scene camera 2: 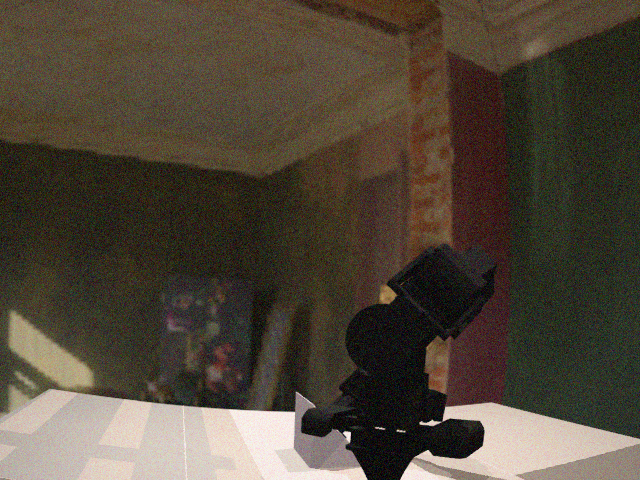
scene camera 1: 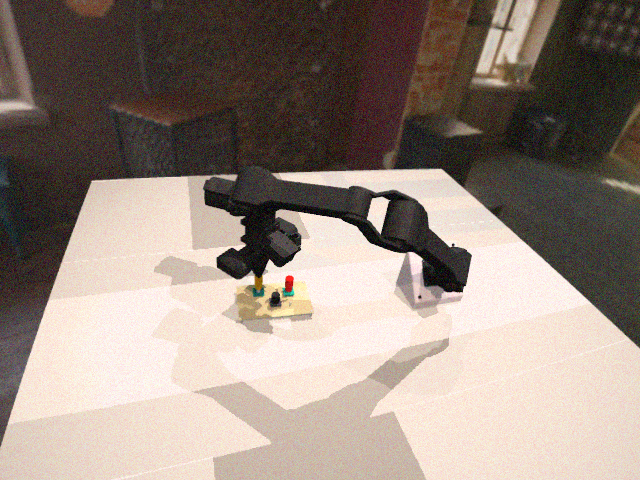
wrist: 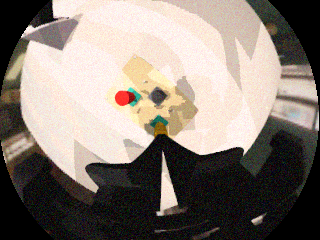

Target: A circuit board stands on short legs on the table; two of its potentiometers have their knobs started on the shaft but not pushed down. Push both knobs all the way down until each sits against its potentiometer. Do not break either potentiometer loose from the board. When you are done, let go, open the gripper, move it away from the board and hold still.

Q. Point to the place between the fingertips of my gripper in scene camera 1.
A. At 258, 276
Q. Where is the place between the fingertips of my gripper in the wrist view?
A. At 161, 137
